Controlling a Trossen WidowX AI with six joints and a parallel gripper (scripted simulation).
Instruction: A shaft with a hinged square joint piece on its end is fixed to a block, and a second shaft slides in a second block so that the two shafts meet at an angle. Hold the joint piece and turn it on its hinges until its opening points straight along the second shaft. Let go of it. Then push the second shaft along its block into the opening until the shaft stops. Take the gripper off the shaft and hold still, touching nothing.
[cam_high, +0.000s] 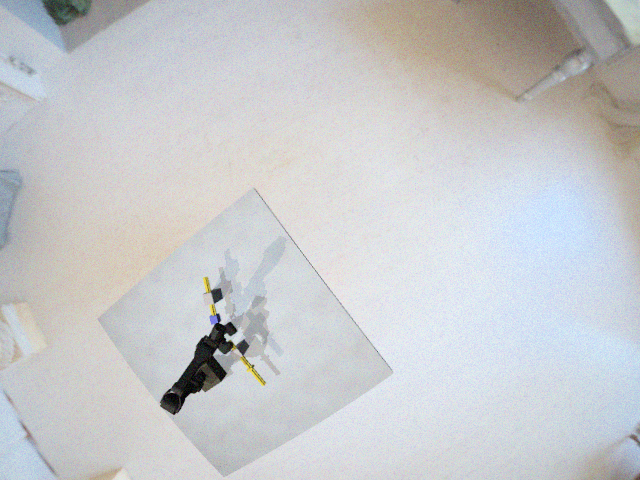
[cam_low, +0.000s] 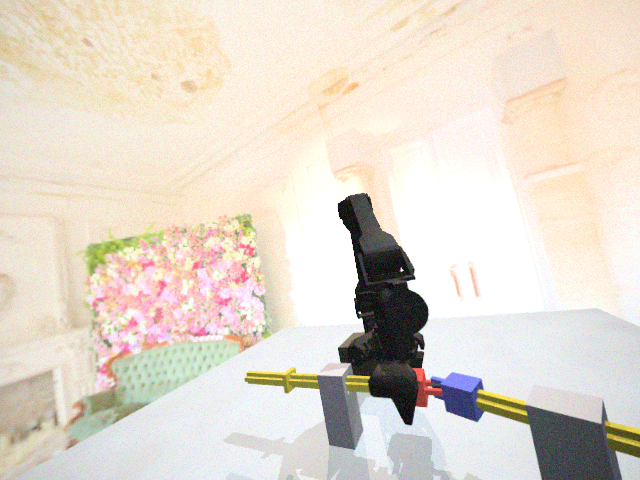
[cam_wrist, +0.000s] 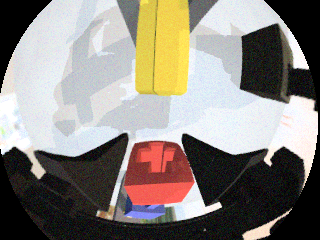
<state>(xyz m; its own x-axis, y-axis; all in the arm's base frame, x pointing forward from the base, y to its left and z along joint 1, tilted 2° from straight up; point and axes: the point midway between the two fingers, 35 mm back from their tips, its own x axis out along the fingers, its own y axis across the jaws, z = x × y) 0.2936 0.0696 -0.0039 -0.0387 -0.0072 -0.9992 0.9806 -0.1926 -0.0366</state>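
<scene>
Right now the red square joint piece is 40 mm above my gripper tip and 20 mm to the left of it.
</scene>
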